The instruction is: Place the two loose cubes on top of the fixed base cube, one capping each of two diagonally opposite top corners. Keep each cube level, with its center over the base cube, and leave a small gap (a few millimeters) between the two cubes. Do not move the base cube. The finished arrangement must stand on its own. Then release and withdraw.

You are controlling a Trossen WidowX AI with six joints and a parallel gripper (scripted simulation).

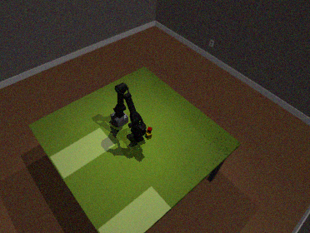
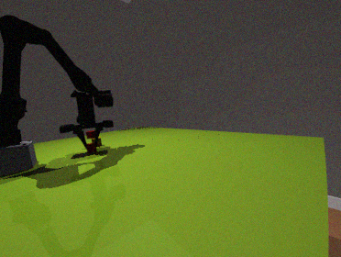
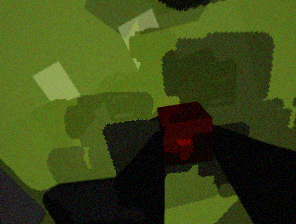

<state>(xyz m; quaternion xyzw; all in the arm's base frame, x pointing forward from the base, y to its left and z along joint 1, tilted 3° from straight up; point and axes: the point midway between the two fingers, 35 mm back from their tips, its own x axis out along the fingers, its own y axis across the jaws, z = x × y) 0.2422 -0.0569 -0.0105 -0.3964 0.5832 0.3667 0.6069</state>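
Right now the yellow base cube is 9 cm to the left of my gripper tip and 6 cm ahead of it. The rest, counted from my gripper tip: red cube (right at my gripper tip).
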